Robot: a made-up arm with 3 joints. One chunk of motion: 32 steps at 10 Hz.
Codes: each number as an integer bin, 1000 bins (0 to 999) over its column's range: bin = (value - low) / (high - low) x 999, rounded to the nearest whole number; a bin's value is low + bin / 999 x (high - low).
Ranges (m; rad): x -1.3..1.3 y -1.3..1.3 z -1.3..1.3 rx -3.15..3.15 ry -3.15..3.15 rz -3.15..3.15
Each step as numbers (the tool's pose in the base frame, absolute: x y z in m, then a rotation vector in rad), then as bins.
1 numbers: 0.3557 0.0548 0.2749 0.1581 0.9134 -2.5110
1 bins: 636 521 605 525 644 101
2 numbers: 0.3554 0.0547 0.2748 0.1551 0.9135 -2.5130
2 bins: 636 521 605 524 644 101
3 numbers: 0.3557 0.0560 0.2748 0.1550 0.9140 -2.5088
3 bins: 636 521 605 524 644 102
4 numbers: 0.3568 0.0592 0.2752 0.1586 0.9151 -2.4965
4 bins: 637 522 605 525 645 104
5 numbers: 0.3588 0.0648 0.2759 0.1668 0.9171 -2.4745
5 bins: 637 524 606 526 645 107
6 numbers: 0.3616 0.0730 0.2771 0.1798 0.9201 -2.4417
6 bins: 638 528 606 528 645 112
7 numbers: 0.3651 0.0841 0.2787 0.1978 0.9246 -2.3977
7 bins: 640 532 607 531 646 119
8 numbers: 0.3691 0.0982 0.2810 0.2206 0.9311 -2.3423
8 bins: 641 537 607 534 647 128
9 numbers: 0.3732 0.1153 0.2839 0.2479 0.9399 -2.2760
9 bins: 643 544 609 539 649 139
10 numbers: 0.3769 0.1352 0.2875 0.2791 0.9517 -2.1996
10 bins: 644 551 610 544 650 151
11 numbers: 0.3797 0.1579 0.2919 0.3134 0.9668 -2.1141
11 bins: 645 560 612 549 653 164
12 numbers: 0.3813 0.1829 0.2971 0.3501 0.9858 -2.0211
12 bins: 646 570 614 555 656 179
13 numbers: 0.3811 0.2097 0.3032 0.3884 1.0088 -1.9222
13 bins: 646 580 616 561 659 195
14 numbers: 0.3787 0.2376 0.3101 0.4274 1.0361 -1.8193
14 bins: 645 591 619 567 664 211
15 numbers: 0.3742 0.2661 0.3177 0.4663 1.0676 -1.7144
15 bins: 643 602 622 573 669 228
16 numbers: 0.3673 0.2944 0.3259 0.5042 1.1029 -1.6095
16 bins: 641 613 625 579 674 244
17 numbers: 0.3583 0.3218 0.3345 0.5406 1.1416 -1.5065
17 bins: 637 623 628 585 681 261
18 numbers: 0.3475 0.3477 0.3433 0.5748 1.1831 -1.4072
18 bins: 633 633 631 591 687 276
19 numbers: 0.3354 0.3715 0.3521 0.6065 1.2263 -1.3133
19 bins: 628 642 635 596 694 291
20 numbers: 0.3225 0.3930 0.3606 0.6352 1.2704 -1.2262
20 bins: 623 651 638 600 701 305
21 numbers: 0.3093 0.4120 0.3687 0.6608 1.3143 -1.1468
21 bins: 618 658 641 604 708 318
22 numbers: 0.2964 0.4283 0.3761 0.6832 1.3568 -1.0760
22 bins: 613 664 644 608 715 329
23 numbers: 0.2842 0.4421 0.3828 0.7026 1.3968 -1.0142
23 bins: 609 669 647 611 721 339
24 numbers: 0.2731 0.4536 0.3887 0.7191 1.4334 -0.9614
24 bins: 604 674 649 614 727 347
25 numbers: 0.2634 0.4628 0.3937 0.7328 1.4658 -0.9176
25 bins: 601 677 651 616 732 354
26 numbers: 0.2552 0.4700 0.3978 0.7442 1.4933 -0.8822
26 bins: 598 680 652 618 736 360
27 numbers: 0.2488 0.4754 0.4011 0.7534 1.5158 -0.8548
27 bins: 595 682 654 619 740 364
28 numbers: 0.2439 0.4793 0.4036 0.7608 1.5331 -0.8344
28 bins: 593 684 655 620 743 367
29 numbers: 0.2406 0.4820 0.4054 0.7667 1.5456 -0.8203
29 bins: 592 685 655 621 745 369
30 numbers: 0.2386 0.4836 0.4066 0.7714 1.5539 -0.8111
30 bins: 591 685 656 622 746 371
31 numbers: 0.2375 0.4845 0.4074 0.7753 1.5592 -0.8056
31 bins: 591 686 656 622 747 372
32 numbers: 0.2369 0.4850 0.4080 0.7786 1.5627 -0.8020
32 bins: 591 686 656 623 747 372
